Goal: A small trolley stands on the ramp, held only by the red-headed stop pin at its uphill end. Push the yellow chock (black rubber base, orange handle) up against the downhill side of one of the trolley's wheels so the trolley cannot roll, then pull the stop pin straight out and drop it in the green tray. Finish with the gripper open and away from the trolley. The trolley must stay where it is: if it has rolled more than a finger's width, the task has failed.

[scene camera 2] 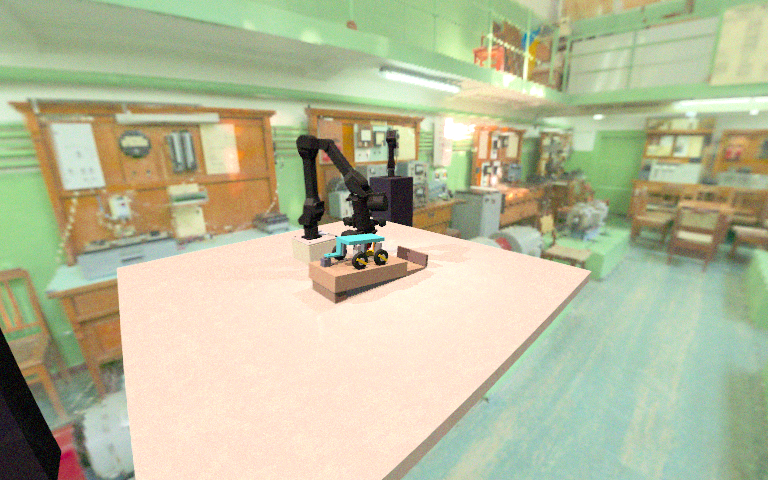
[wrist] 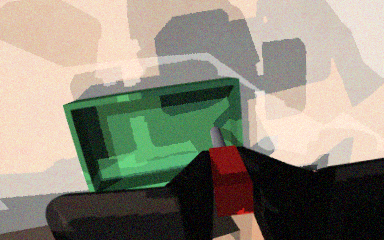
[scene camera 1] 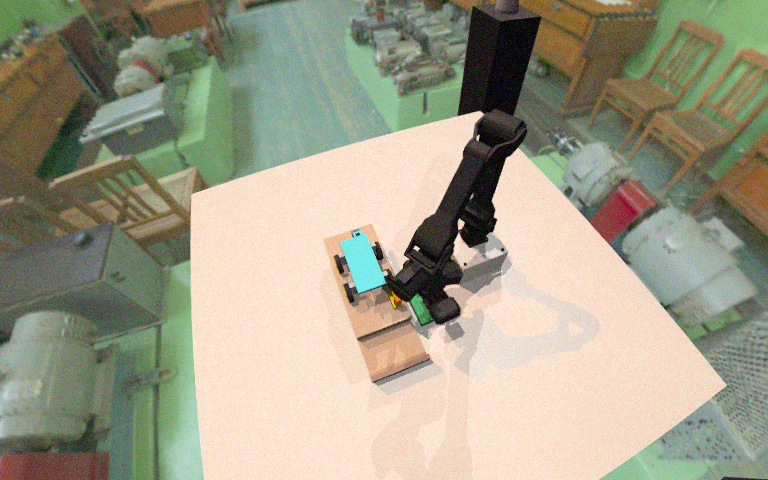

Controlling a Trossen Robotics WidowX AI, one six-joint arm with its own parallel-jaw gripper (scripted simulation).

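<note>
My gripper carries a stop pin. Scene camera 2 shows my gripper, and so does the wrist view. I also see a trolley, a green tray and a brown ramp.
</note>
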